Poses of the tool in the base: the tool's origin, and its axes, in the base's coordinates. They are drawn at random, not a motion.
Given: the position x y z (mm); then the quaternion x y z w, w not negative.
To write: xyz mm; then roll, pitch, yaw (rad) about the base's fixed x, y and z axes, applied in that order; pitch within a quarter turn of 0, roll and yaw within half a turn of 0. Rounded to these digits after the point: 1 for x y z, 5 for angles.
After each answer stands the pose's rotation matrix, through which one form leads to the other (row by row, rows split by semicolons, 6 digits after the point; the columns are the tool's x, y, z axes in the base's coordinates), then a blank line. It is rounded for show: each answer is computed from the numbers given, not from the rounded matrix.
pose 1, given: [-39.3, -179.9, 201.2, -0.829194, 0.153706, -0.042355, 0.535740]
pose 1, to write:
[-39.3, -179.9, 201.2, -2.00896, 0.09459, -0.30641]
0.949161 -0.209522 0.234934; -0.300287 -0.378714 0.875445; -0.094452 -0.901486 -0.422377

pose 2, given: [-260.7, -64.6, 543.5, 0.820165, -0.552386, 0.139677, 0.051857]
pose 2, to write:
[-260.7, -64.6, 543.5, -3.06925, -0.29047, -1.19603]
0.350720 -0.920582 0.171826; -0.891609 -0.384361 -0.239374; 0.286407 -0.069249 -0.955602

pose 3, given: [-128.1, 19.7, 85.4, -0.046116, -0.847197, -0.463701, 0.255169]
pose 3, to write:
[-128.1, 19.7, 85.4, 2.09411, -0.49511, -2.96047]
-0.865524 0.314783 -0.389589; -0.158506 0.565709 0.809228; 0.475125 0.762158 -0.439740

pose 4, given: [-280.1, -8.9, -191.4, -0.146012, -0.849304, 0.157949, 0.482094]
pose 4, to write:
[-280.1, -8.9, -191.4, -2.44119, -0.88319, 2.45912]
-0.492531 0.095725 -0.865014; 0.400310 0.907465 -0.127511; 0.772764 -0.409077 -0.485275

